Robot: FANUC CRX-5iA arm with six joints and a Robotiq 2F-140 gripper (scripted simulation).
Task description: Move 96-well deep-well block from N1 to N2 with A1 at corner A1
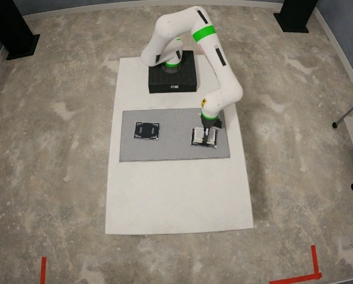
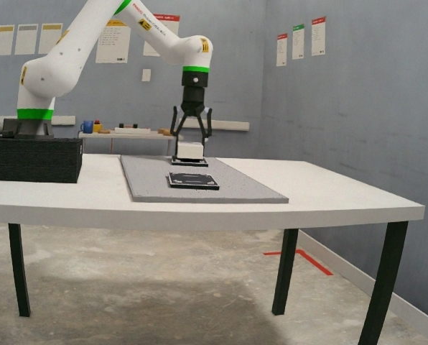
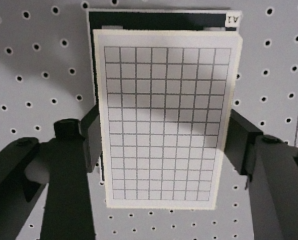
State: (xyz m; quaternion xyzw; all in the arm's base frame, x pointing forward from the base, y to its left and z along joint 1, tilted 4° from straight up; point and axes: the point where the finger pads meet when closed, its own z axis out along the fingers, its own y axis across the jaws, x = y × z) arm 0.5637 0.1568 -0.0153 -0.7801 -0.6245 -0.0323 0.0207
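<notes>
The deep-well block is 10 mm below my hand. The rest, counted from my hand: plate nest N2 (50 mm below); plate nest (90 mm behind, 360 mm to the right, 50 mm below); A1 label (70 mm ahead, 60 mm to the left, 40 mm below).
</notes>
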